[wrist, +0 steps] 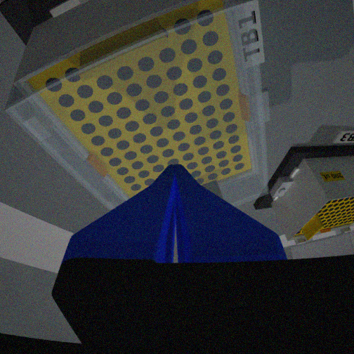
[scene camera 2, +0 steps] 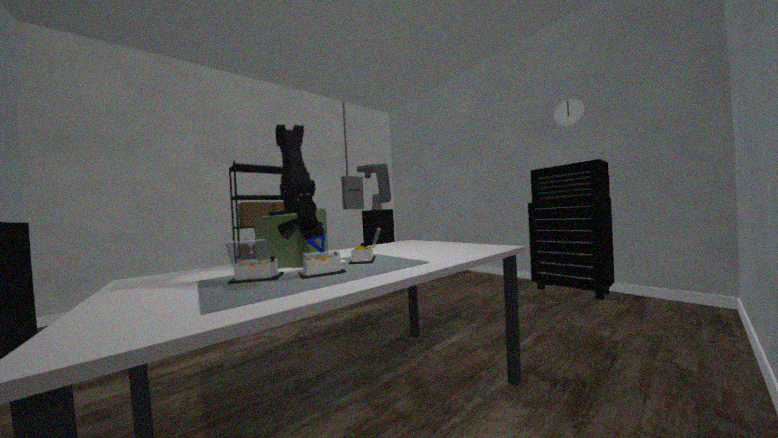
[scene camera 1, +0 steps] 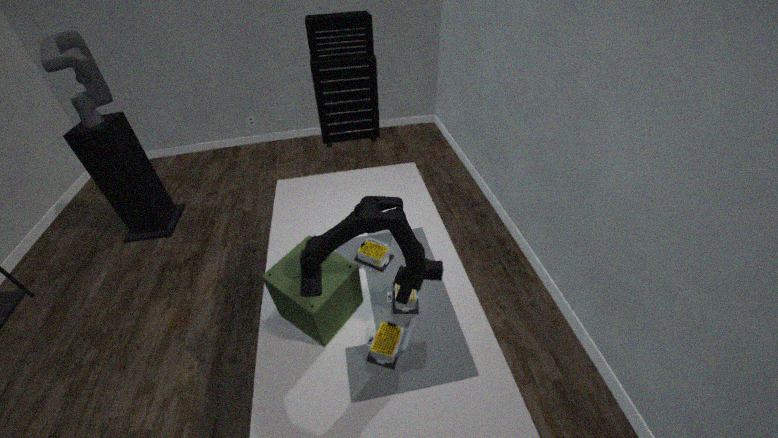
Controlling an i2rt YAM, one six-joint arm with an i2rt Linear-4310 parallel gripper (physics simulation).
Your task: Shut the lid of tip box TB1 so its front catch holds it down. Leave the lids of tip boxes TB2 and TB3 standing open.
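Frame: origin at the arm's base, x back, y right, z up, level; centimetres.
Seen in the pictures: gripper, between the fingertips: (scene camera 2: 322, 252); arm's base, origin of its link: (scene camera 2: 292, 212) (scene camera 1: 311, 271).
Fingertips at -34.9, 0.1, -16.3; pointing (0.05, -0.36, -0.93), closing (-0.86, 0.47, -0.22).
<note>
Pixels of each thing's middle, then the offset from my fingertips to it, as dx, dy, dz. Level surfaces: height alone.
- Tip box TB1, middle of its body: (scene camera 2: 320, 262) (scene camera 1: 402, 292) +1.6, +0.3, -4.0
- Tip box TB3, middle of its body: (scene camera 1: 372, 255) (scene camera 2: 360, 253) +11.1, -22.7, -4.6
- grey mat, height of its surface: dz -7.9
- white table, height of its surface: dz -8.2
Tip box TB1 (scene camera 1: 405, 305) (scene camera 2: 322, 264) (wrist: 150, 105) is the middle box, with a yellow perforated rack. Its clear lid lies over the rack; whether the catch holds is not visible. My gripper (scene camera 2: 322, 250) (wrist: 175, 175) is shut and empty, its blue tips at or just above the lid; contact cannot be told. Tip box TB3 (scene camera 1: 374, 253) (scene camera 2: 361, 254) (wrist: 320, 192) is at the far end of the row, its lid standing in scene camera 2. The near box, apparently TB2 (scene camera 1: 386, 340) (scene camera 2: 254, 269), also has its clear lid (scene camera 2: 246, 249) standing.
The boxes stand on a grey mat (scene camera 1: 446, 353) (scene camera 2: 217, 299) on a white table (scene camera 1: 304, 195) (scene camera 2: 136, 315). A green block (scene camera 1: 321, 296) (scene camera 2: 272, 239) carries the arm's base beside the row. A black cabinet (scene camera 1: 345, 81) (scene camera 2: 568, 228) stands beyond the table.
</note>
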